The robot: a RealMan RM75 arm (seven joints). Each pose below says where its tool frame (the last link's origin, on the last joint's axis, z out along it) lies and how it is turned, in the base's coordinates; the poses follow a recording.
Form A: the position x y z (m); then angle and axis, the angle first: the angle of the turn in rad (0 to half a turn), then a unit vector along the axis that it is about.
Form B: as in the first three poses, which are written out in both.
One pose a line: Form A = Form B
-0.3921 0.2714 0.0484 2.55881 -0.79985 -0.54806 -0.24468 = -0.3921 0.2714 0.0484 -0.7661 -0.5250 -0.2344 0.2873
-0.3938 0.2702 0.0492 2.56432 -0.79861 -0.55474 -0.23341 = -0.3938 0.2702 0.0492 -0.7656 -0.5318 -0.2238 0.2846
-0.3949 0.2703 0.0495 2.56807 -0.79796 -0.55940 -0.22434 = -0.3949 0.2703 0.0495 -0.7654 -0.5366 -0.2152 0.2828
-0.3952 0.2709 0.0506 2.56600 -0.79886 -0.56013 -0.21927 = -0.3952 0.2709 0.0506 -0.7660 -0.5371 -0.2103 0.2838
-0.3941 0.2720 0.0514 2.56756 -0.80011 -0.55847 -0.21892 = -0.3941 0.2720 0.0514 -0.7674 -0.5356 -0.2100 0.2831
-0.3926 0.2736 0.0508 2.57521 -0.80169 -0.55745 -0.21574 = -0.3926 0.2736 0.0508 -0.7698 -0.5352 -0.2071 0.2794
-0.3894 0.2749 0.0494 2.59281 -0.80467 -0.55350 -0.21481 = -0.3894 0.2749 0.0494 -0.7746 -0.5328 -0.2068 0.2710
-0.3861 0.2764 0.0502 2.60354 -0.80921 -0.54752 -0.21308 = -0.3861 0.2764 0.0502 -0.7801 -0.5278 -0.2054 0.2658
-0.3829 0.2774 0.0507 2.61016 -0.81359 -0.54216 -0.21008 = -0.3829 0.2774 0.0507 -0.7850 -0.5231 -0.2027 0.2626
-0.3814 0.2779 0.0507 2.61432 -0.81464 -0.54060 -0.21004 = -0.3814 0.2779 0.0507 -0.7865 -0.5219 -0.2028 0.2606
